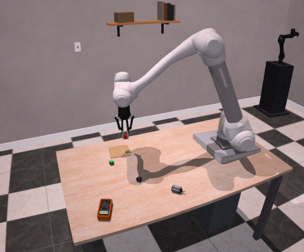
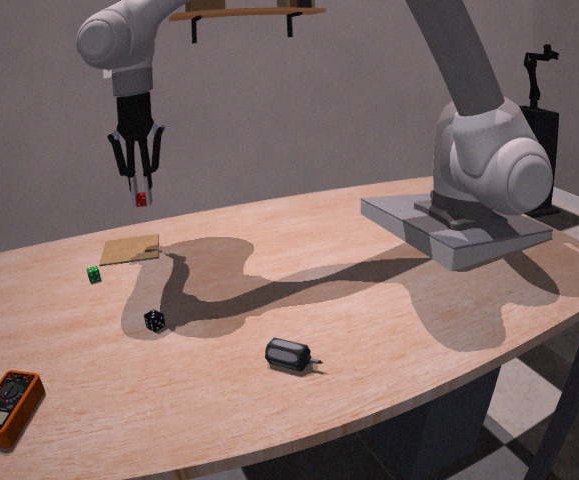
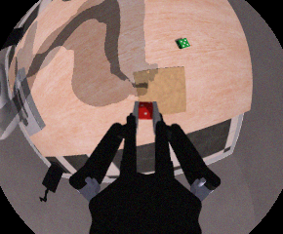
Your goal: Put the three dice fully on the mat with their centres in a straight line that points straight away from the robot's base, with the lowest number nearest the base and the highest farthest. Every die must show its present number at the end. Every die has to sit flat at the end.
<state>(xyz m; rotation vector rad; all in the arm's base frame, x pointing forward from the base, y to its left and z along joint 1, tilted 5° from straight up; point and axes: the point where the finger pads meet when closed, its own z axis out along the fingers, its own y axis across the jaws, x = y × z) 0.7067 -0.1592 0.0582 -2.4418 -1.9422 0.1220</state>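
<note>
Right now the tan mat is 5 cm ahead of my hand, 1 cm to the right of it and 14 cm below it. Round my hand: black die 34 cm to the left, 13 cm below; red die 2 cm below; green die 12 cm ahead, 12 cm to the left, 13 cm below.
</note>
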